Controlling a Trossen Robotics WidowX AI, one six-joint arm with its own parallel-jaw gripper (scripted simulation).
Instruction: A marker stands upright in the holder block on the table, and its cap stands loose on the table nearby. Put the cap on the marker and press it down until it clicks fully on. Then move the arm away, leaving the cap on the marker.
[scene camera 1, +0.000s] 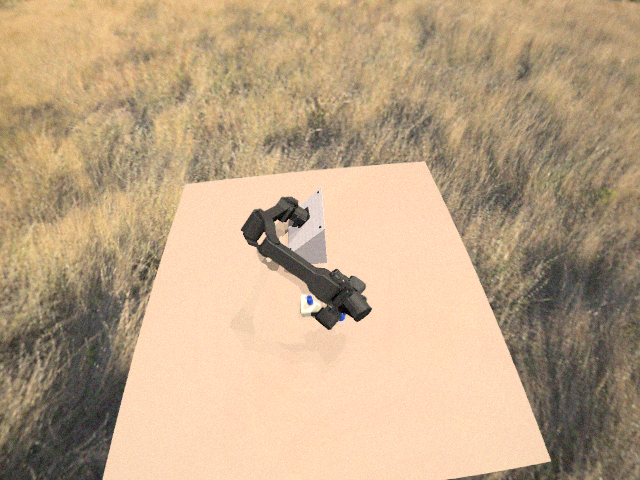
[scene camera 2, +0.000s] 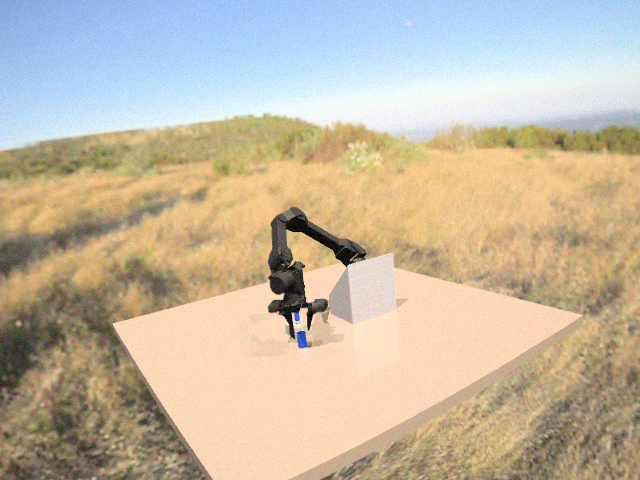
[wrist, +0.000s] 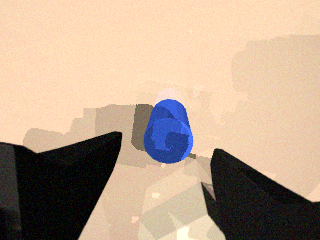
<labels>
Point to my gripper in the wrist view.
166, 148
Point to a blue marker cap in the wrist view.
168, 139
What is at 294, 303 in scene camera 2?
My gripper.
</labels>
